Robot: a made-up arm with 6 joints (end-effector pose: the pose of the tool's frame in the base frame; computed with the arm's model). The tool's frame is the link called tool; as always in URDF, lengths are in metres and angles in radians.
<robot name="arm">
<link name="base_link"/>
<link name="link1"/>
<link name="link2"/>
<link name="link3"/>
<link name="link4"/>
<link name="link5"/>
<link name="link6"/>
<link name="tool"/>
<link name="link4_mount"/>
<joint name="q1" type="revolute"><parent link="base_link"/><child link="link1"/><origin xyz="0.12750 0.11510 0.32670" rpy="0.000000 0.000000 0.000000"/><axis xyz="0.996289 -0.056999 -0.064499"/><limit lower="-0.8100" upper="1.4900"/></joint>
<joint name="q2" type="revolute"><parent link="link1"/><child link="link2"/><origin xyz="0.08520 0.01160 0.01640" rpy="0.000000 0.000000 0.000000"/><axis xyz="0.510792 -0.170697 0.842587"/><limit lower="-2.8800" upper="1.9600"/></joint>
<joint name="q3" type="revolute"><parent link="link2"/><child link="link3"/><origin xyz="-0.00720 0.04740 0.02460" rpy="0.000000 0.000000 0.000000"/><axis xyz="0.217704 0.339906 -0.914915"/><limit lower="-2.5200" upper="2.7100"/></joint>
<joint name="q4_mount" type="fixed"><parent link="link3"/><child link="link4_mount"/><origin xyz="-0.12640 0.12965 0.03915" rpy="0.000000 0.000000 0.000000"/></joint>
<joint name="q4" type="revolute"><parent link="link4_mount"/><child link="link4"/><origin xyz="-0.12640 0.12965 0.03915" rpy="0.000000 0.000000 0.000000"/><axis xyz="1 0 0"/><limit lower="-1.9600" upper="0.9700"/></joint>
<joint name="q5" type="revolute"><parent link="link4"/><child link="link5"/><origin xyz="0.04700 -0.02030 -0.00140" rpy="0.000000 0.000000 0.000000"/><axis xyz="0 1 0"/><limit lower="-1.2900" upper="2.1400"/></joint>
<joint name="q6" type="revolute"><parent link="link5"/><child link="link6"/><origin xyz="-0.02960 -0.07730 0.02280" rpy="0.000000 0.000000 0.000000"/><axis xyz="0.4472 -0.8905 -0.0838"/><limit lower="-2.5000" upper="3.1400"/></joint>
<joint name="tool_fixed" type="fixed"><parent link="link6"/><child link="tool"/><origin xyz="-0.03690 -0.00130 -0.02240" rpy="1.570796 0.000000 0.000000"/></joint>
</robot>
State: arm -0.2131 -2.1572 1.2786 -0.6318 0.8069 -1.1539
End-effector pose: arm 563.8 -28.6 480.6 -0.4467 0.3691 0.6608 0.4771
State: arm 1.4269 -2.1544 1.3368 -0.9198 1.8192 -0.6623
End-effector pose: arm 473.9 -120.7 151.5 0.1477 -0.0615 0.4496 0.8788
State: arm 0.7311 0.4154 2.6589 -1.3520 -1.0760 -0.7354
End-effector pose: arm 489.6 -81.8 459.4 0.4203 0.6036 -0.5086 0.4476
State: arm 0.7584 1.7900 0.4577 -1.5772 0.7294 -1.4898
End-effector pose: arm -109.4 -263.5 354.1 0.2305 0.3796 -0.1672 0.8802
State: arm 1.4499 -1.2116 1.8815 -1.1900 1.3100 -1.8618
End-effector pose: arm 445.8 -159.3 186.2 0.2090 -0.3913 -0.1121 0.8892
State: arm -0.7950 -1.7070 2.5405 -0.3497 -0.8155 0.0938
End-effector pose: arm 367.0 127.4 579.9 0.3507 0.8374 0.3955 0.1389
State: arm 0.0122 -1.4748 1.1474 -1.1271 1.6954 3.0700
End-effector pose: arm 560.6 103.2 395.2 -0.4214 -0.4605 -0.3308 0.7078
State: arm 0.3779 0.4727 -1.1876 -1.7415 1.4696 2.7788
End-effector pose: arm -126.2 22.2 271.2 0.1724 -0.4834 0.8565 0.0551
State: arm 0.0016 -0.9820 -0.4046 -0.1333 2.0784 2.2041
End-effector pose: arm 158.4 437.3 305.8 0.4060 -0.4431 -0.3207 0.7321
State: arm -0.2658 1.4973 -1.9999 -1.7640 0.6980 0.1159
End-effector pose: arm 411.0 -118.6 95.4 0.3248 -0.5310 0.7485 0.2287
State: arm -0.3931 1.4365 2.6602 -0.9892 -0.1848 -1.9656
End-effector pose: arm 515.9 312.6 495.9 -0.3505 0.6461 -0.6780 0.0028
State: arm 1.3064 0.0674 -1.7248 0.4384 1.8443 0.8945
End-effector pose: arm 54.7 95.9 154.0 0.7127 0.3096 0.4704 0.4183
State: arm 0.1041 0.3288 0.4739 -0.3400 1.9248 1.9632
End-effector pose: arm 38.9 325.6 577.2 0.7300 -0.2111 -0.3642 0.5384
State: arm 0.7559 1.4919 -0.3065 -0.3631 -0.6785 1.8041
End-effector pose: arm -22.8 -36.3 159.3 -0.1732 0.4047 -0.4044 0.8016
